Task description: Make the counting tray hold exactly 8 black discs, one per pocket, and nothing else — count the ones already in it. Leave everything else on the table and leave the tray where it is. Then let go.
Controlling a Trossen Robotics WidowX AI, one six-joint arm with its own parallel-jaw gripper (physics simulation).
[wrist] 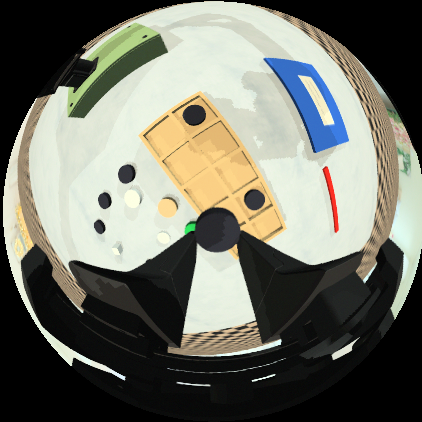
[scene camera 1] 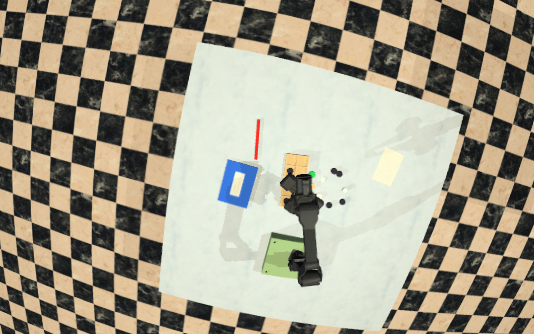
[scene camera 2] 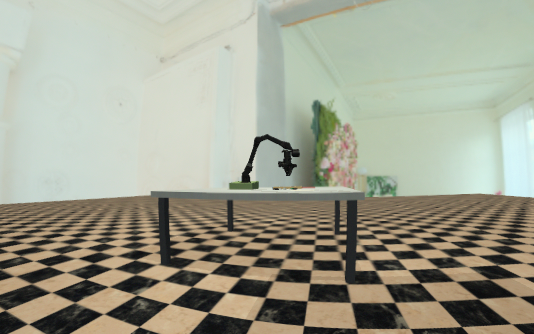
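Observation:
My gripper (scene camera 2: pixel 288 175) (wrist: pixel 216 236) is shut on a black disc (wrist: pixel 217 223) and holds it above the table, over the tray's edge in the wrist view. The tan counting tray (scene camera 1: pixel 297 159) (wrist: pixel 200 150) has two rows of pockets. One black disc (wrist: pixel 194 115) lies in a pocket at one end, and another black disc (scene camera 1: pixel 290 171) (wrist: pixel 254 199) lies in a pocket towards the other end. The held disc and a finger hide part of the tray. Loose black discs (scene camera 1: pixel 334 171) (scene camera 1: pixel 339 174) (scene camera 1: pixel 329 205) (scene camera 1: pixel 342 202) (wrist: pixel 127 173) (wrist: pixel 104 200) (wrist: pixel 99 226) lie beside the tray.
Near the tray lie a green disc (scene camera 1: pixel 312 174) (wrist: pixel 190 228), a tan disc (wrist: pixel 167 206), cream discs (wrist: pixel 132 198) (wrist: pixel 163 237) and a pale cube (wrist: pixel 117 249). A blue board (scene camera 1: pixel 250 172) (wrist: pixel 292 85), red stick (scene camera 1: pixel 257 139) (wrist: pixel 332 200), cream card (scene camera 1: pixel 388 166) and green base (scene camera 1: pixel 280 260) are farther off.

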